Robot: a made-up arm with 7 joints. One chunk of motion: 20 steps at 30 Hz.
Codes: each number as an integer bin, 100 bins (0 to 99) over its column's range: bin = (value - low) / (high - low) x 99, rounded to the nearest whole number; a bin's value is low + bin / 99 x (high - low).
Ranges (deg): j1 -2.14..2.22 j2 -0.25..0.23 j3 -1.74..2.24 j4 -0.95..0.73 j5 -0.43..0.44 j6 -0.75..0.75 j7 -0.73..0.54
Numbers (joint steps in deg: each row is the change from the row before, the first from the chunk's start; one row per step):
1: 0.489 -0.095 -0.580 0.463 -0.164 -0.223 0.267
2: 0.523 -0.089 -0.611 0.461 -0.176 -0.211 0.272
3: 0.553 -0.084 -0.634 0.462 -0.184 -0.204 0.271
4: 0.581 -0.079 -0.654 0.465 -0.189 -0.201 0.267
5: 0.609 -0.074 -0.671 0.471 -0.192 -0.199 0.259
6: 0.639 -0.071 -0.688 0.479 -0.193 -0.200 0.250
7: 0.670 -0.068 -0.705 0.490 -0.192 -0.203 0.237
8: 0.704 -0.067 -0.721 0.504 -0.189 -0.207 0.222
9: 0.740 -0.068 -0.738 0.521 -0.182 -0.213 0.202
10: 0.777 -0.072 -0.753 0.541 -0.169 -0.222 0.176
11: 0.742 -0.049 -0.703 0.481 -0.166 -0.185 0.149
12: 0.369 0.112 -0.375 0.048 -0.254 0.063 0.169
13: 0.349 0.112 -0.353 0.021 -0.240 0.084 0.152
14: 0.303 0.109 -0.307 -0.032 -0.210 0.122 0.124
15: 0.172 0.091 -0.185 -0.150 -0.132 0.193 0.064
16: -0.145 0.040 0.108 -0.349 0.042 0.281 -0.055
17: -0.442 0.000 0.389 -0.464 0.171 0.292 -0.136
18: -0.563 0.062 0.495 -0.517 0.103 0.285 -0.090
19: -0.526 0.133 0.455 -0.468 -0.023 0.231 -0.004
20: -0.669 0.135 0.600 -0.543 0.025 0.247 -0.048
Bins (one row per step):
1: 60 32 29 83 30 35 78
2: 60 33 28 83 29 36 78
3: 61 34 28 83 28 36 78
4: 62 35 27 83 27 36 78
5: 62 36 27 84 27 36 77
6: 63 37 26 84 27 36 76
7: 64 38 26 85 27 36 75
8: 65 38 25 86 27 36 74
9: 65 38 25 87 28 35 73
10: 66 37 25 88 30 35 71
11: 65 41 26 84 30 37 69
12: 57 75 34 59 20 54 70
13: 57 75 35 57 22 55 69
14: 55 74 36 54 25 58 67
15: 52 70 39 47 34 62 62
16: 45 60 46 35 54 68 53
17: 39 52 53 29 68 69 46
18: 36 64 56 26 61 68 50
19: 37 79 55 28 46 65 57
20: 33 79 58 24 52 66 53

